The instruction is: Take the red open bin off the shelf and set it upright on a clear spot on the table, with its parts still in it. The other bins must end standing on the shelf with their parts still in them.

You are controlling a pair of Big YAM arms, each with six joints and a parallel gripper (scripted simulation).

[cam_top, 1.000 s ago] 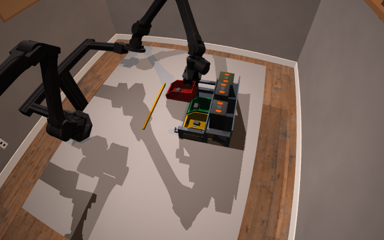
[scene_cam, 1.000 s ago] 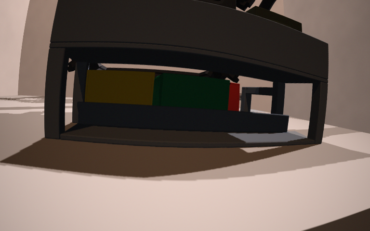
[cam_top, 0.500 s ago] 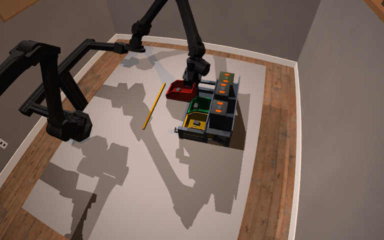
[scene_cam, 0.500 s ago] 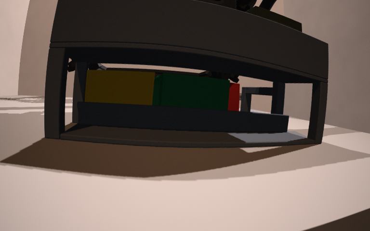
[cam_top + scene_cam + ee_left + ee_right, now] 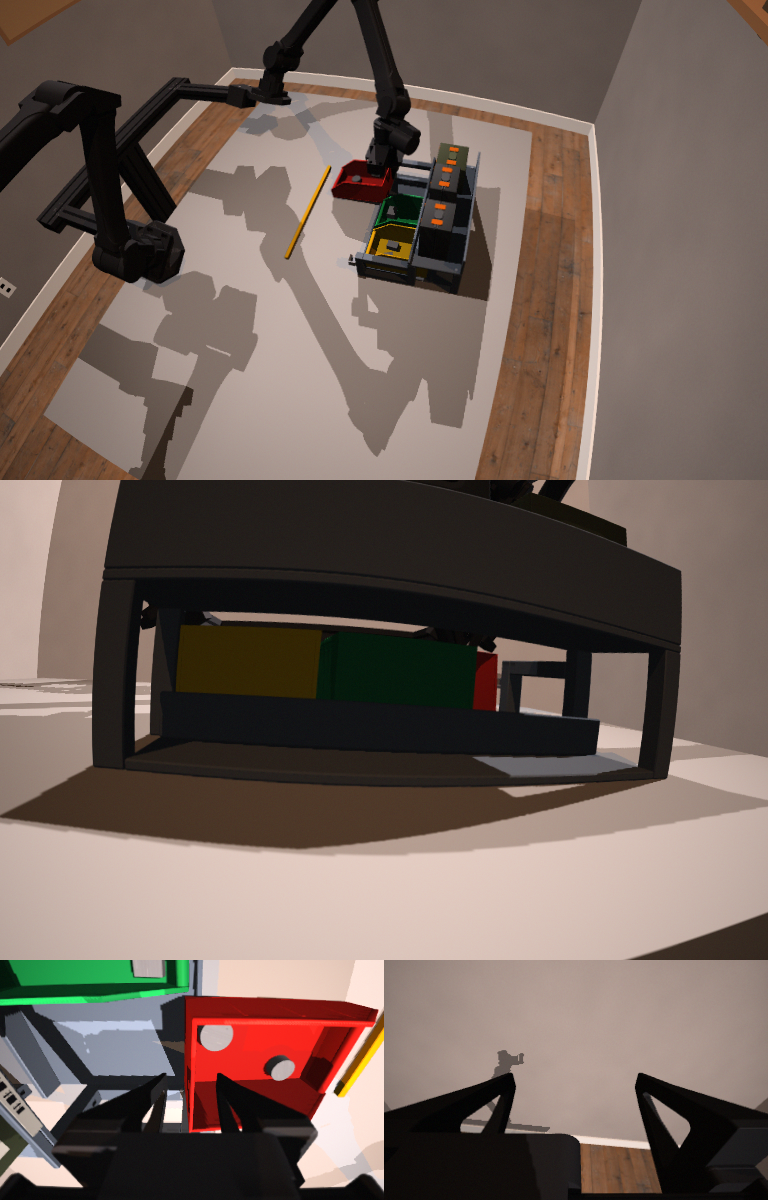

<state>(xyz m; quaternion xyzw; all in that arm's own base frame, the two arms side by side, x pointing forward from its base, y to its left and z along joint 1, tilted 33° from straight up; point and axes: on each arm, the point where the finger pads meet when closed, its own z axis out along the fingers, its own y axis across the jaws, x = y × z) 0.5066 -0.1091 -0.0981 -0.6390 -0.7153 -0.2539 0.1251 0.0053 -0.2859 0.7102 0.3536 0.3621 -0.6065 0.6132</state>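
Right now my left hand is 8 cm past the red open bin and 4 cm above it. From my left hand the other things lie so: grey shelf: 12 cm ahead, 10 cm to the right, 2 cm below; green bin: 9 cm ahead, 10 cm to the right, 4 cm below.
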